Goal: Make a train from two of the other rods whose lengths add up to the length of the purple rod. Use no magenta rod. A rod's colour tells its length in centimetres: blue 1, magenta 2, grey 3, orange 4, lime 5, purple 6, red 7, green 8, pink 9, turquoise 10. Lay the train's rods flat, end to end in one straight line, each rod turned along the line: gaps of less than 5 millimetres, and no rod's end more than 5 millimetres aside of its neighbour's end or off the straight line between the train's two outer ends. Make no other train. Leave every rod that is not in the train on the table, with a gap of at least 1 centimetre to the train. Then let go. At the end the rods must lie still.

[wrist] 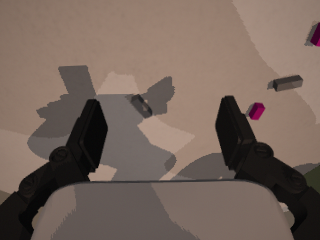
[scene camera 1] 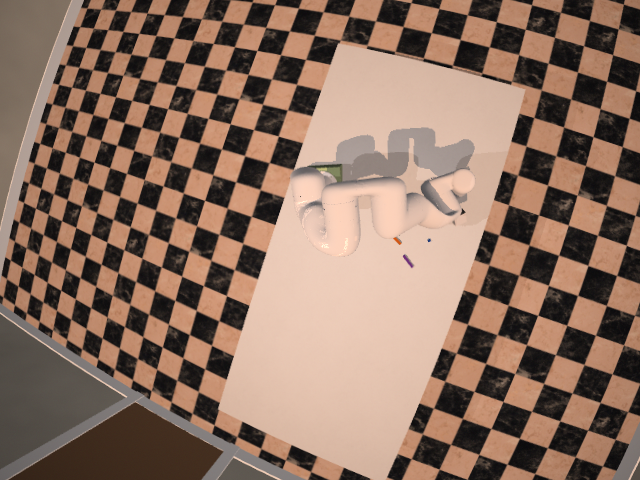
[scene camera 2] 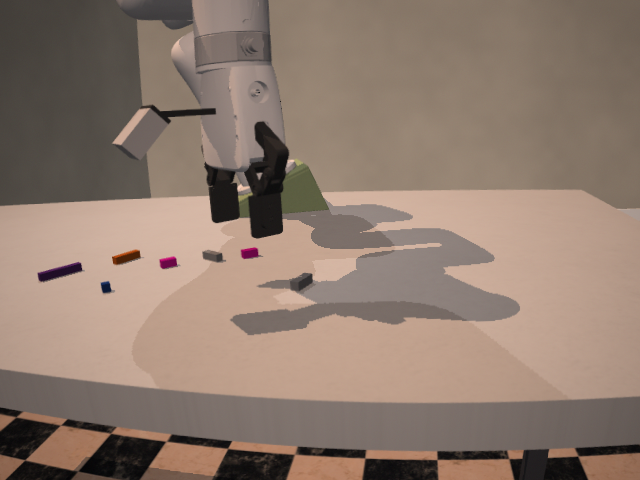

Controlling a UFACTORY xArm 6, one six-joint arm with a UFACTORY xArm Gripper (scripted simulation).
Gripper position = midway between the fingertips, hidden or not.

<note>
I see my gripper [scene camera 2: 245, 227].
My gripper is seen too in the wrist view [wrist: 160, 112].
</note>
